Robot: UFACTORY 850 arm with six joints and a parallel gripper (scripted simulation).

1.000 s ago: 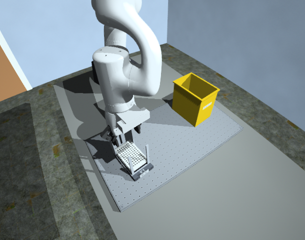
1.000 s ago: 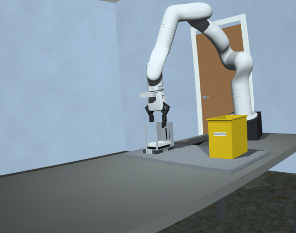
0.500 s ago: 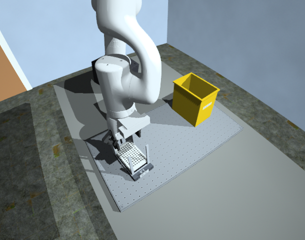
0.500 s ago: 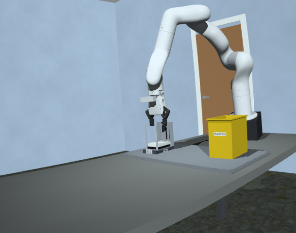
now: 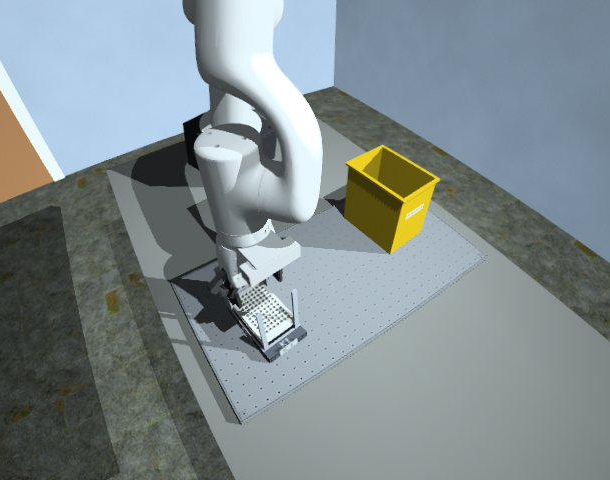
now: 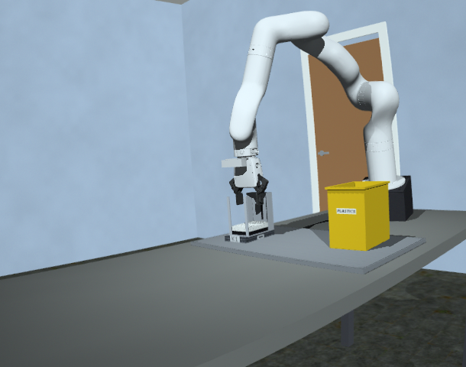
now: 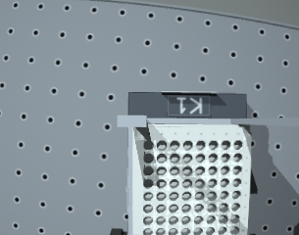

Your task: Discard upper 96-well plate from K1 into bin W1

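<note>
Right now my hand is 8 cm above the white 96-well plate. Also, from my hand: black 96-well plate (10 cm below); yellow plastics bin (13 cm behind, 39 cm to the left, 4 cm below).
</note>
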